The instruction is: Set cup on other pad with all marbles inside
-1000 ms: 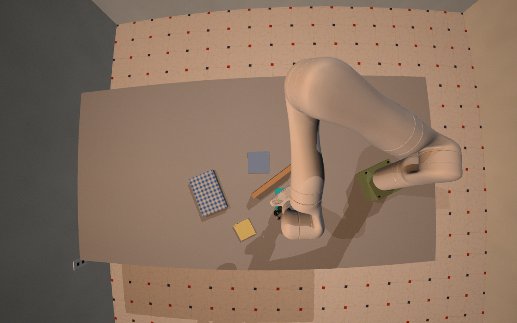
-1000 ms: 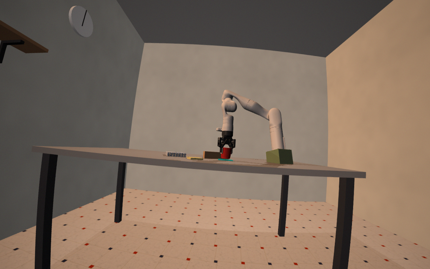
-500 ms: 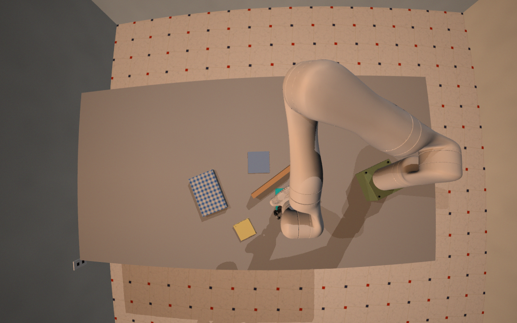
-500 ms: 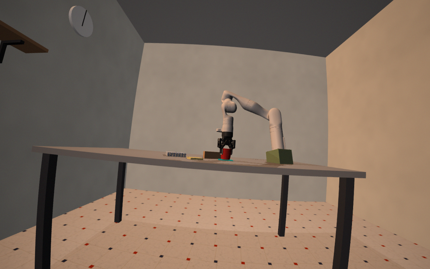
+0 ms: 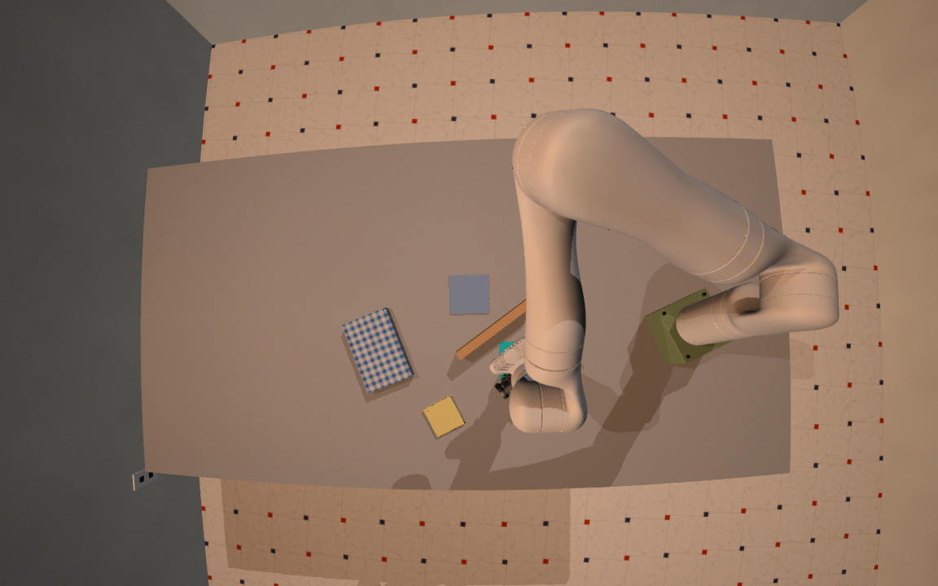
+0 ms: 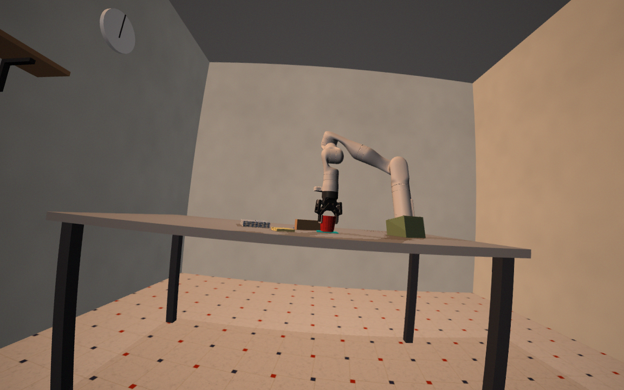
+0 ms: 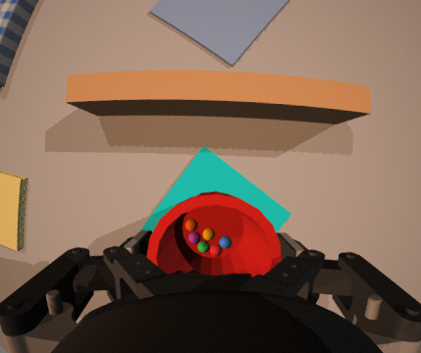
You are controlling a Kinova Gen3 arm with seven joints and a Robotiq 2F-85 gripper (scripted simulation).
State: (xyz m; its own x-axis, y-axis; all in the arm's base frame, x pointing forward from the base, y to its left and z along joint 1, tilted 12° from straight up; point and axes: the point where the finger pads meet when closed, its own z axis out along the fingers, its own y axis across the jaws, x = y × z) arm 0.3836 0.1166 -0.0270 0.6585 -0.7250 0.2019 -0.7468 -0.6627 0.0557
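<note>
Right now my hand is 2 cm above the red cup. Round my hand: blue-checked box 35 cm ahead, 1 cm to the right, 3 cm below; then orange rail 7 cm ahead, 8 cm to the right, 3 cm below.
</note>
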